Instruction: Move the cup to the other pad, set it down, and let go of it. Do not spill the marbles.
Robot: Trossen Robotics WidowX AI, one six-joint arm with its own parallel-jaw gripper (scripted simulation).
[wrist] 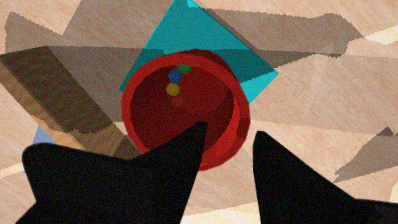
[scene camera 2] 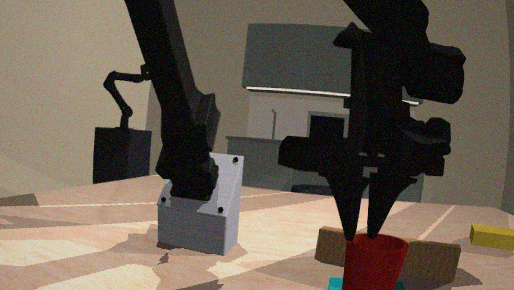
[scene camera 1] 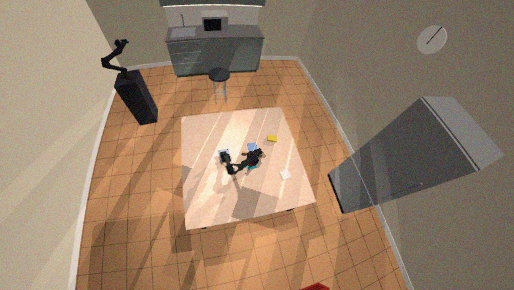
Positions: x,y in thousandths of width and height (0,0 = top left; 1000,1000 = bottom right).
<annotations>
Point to a red cup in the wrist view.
534,417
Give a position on a brown wooden block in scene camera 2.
824,888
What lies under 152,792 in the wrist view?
My gripper.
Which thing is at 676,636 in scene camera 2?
My gripper.
</annotations>
